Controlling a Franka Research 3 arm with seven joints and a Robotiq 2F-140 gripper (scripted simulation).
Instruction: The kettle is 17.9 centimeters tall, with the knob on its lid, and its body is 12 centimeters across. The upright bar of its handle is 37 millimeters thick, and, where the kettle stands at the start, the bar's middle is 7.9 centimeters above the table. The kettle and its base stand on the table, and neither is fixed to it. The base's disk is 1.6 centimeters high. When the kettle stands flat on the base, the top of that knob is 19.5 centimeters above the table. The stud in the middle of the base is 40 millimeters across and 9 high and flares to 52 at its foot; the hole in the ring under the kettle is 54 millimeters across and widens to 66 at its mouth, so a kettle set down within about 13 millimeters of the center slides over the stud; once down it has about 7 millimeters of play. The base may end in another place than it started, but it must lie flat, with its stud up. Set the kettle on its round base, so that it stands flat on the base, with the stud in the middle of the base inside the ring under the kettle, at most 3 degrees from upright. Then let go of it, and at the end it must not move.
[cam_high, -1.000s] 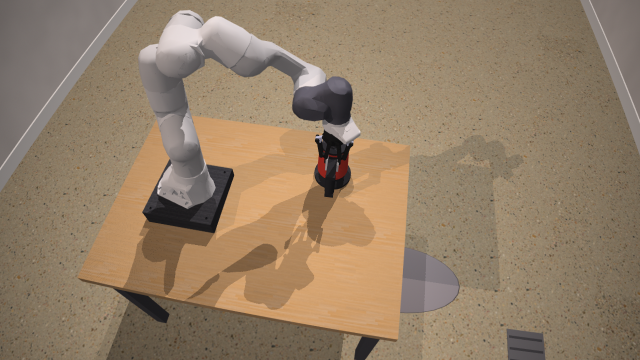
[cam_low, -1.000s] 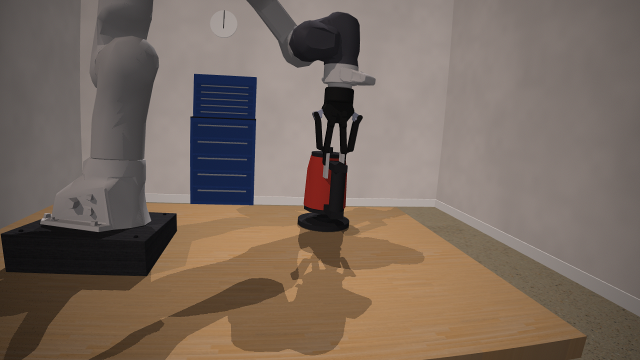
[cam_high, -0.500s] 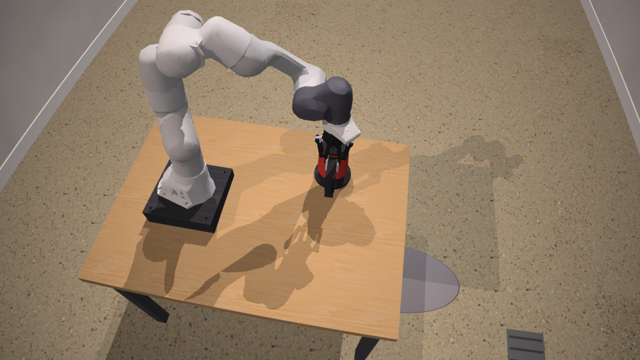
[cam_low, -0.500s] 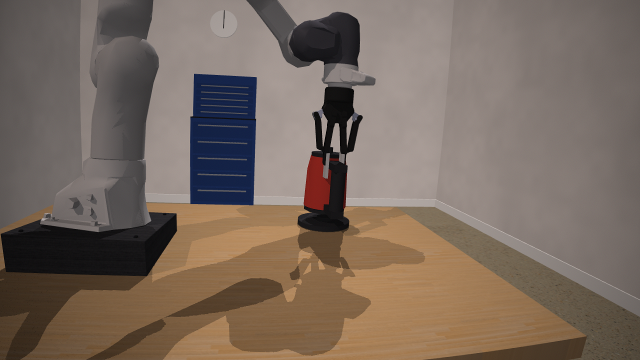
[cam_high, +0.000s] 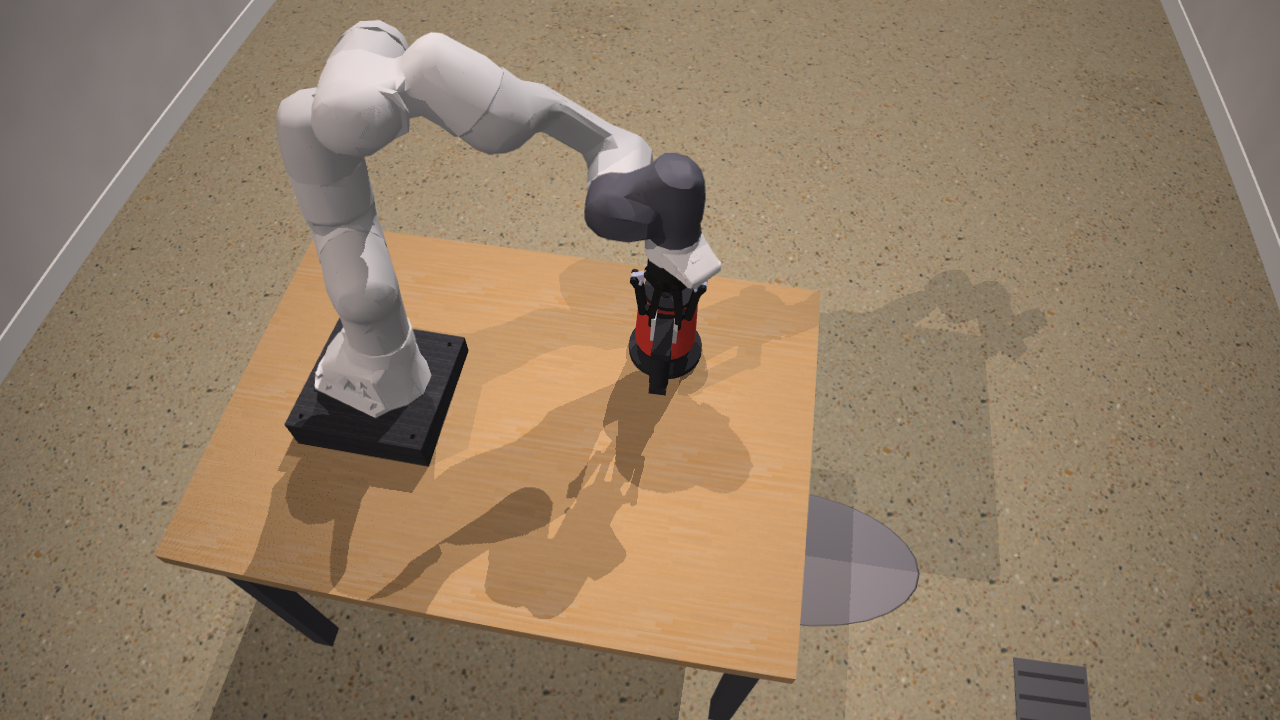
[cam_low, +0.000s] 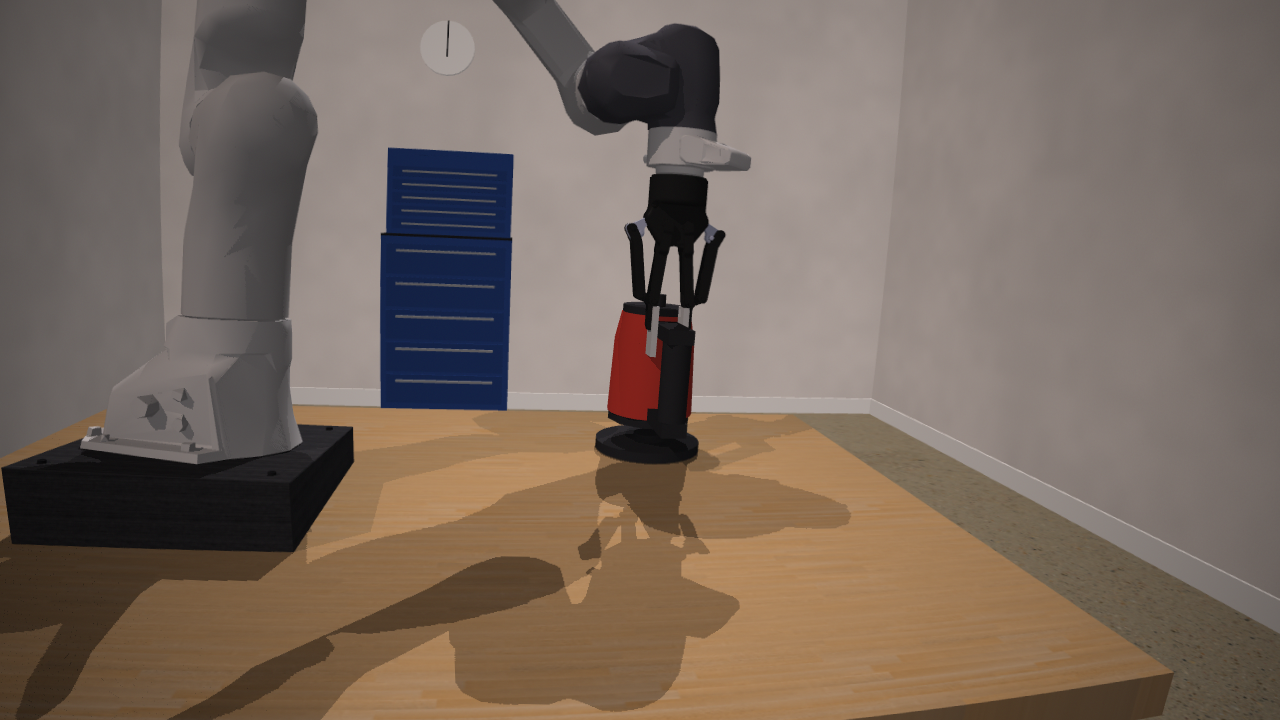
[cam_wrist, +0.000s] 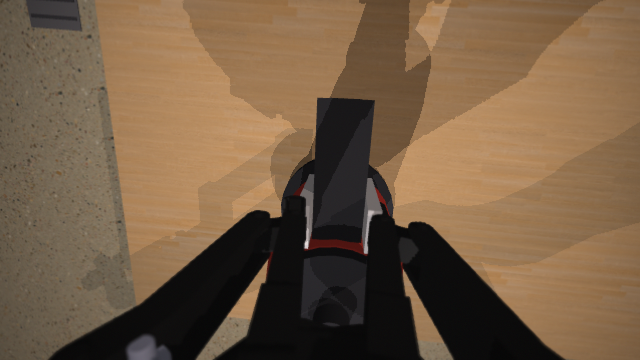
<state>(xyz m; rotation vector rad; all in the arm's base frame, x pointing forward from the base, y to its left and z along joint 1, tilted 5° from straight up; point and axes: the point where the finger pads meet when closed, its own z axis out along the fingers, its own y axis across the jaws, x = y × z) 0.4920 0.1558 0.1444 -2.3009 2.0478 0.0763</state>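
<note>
Now: hand 30 mm to the right of the kettle and 50 mm above it. The rest, counted from my hand: round black base: 10 mm behind, 70 mm to the left, 170 mm below.
</note>
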